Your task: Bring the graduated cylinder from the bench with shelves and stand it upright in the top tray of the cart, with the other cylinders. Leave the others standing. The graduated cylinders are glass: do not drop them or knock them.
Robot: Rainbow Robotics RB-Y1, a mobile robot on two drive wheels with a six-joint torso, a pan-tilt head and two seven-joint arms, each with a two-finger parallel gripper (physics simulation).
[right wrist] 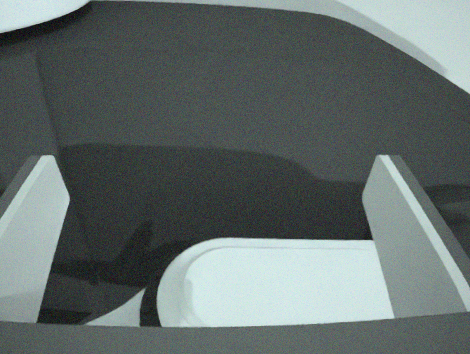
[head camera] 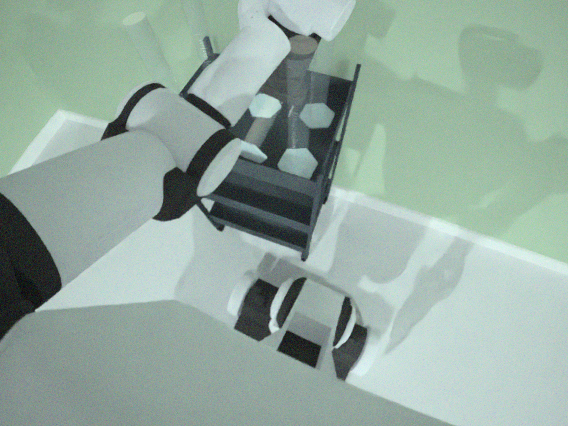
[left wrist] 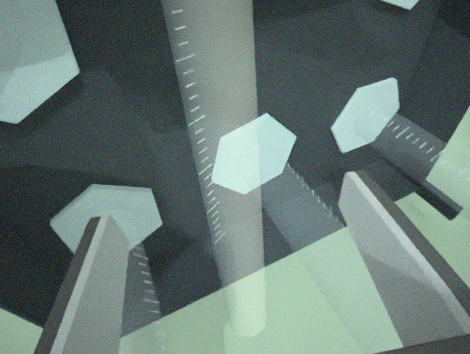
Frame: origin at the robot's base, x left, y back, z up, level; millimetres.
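Seen in the pictures: left gripper, fingertip midpoint: [head camera: 270,104] [left wrist: 231,208]; right gripper, fingertip midpoint: [right wrist: 216,176].
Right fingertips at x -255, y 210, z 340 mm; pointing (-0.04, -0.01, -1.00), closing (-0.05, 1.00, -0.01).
Pixels of each thing's top centre, then the offset from my right fingertips to it. "spot": a spot on its surface instead.
- right rear base, surface spot: [head camera: 317,115] spot: dy -670, dx +445, dz +348 mm
- left rear base, surface spot: [head camera: 265,106] spot: dy -660, dx +594, dz +329 mm
- long graduated tube, top centre: [left wrist: 264,262] dy -648, dx +548, dz +440 mm
The dark cart [head camera: 270,175] is partly behind my left arm. Its top tray holds several clear graduated cylinders with pale hexagonal bases. Bases in the head view include the right front base [head camera: 298,162], the right rear base [head camera: 317,115] and the left rear base [head camera: 265,106]; these stand flat. In the left wrist view, my left gripper [left wrist: 231,208] is open over the tray, with one long graduated tube [left wrist: 225,100] running between its fingers, unheld; its own base cannot be told apart. My left fingers are hidden in the head view. My right gripper [right wrist: 216,176] is open and empty.
Neighbouring bases lie close around the left fingers: one base [left wrist: 110,215] behind the left-hand finger, another base [left wrist: 367,115] beyond the right-hand one. Pale tube tops [head camera: 135,20] show past the cart's left corner post [head camera: 207,45]. The bench with shelves does not show.
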